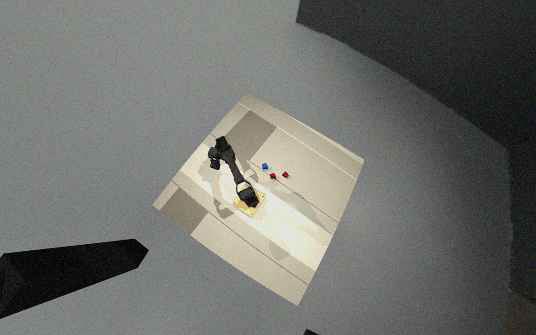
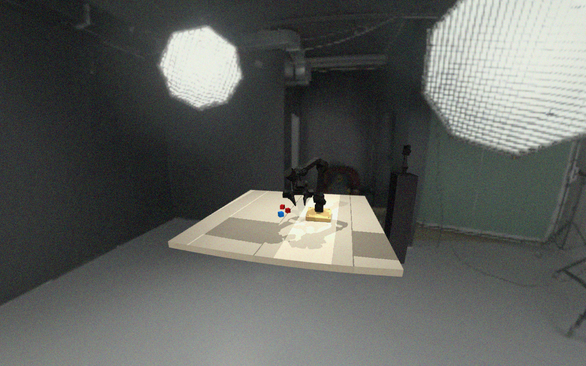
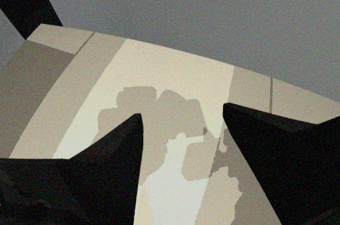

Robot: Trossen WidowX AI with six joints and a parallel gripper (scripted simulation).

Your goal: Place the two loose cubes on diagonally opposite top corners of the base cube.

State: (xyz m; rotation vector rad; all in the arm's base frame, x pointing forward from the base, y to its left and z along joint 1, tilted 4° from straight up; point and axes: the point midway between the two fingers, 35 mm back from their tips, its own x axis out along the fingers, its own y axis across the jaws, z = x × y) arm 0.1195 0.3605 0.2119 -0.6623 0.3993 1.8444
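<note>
The blue base cube lies 190 mm ahead of my gripper tip, 330 mm to the right of it and 190 mm below it.
</note>
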